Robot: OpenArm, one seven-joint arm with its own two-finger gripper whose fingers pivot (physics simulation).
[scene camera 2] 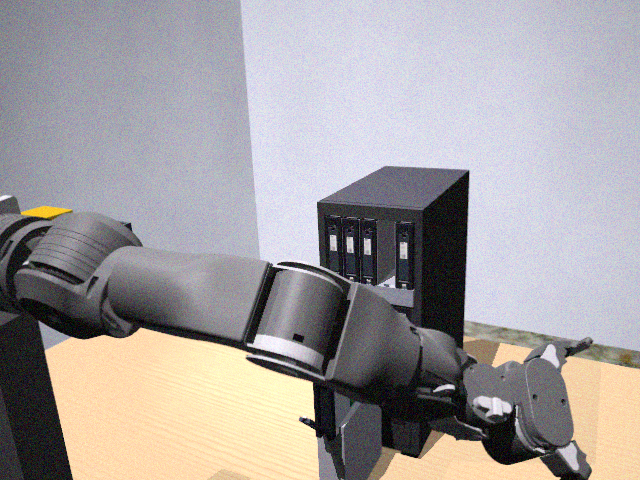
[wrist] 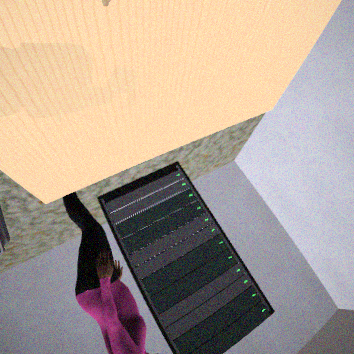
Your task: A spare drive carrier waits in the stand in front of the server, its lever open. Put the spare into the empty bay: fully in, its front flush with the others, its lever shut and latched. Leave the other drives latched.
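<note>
The black server tower [scene camera 2: 445, 248] stands behind the arm in the scene view. Three latched-looking drives [scene camera 2: 350, 248] stand left of the empty bay [scene camera 2: 386, 250], and one drive [scene camera 2: 404, 253] stands right of it. The spare carrier [scene camera 2: 324, 410] is upright in the grey stand [scene camera 2: 364, 436] in front of the server, partly hidden by the arm; its lever [scene camera 2: 308, 422] sticks out to the left. My gripper [scene camera 2: 586, 408] is open, its fingers spread wide, to the right of the stand and apart from it. The spare and the server do not show in the wrist view.
The arm [scene camera 2: 191, 294] crosses in front of the server's lower part and over the stand. The wooden table [scene camera 2: 180, 397] [wrist: 150, 75] lies below. In the wrist view, a rack cabinet [wrist: 187, 260] and a person in pink [wrist: 117, 312] are beyond the table edge.
</note>
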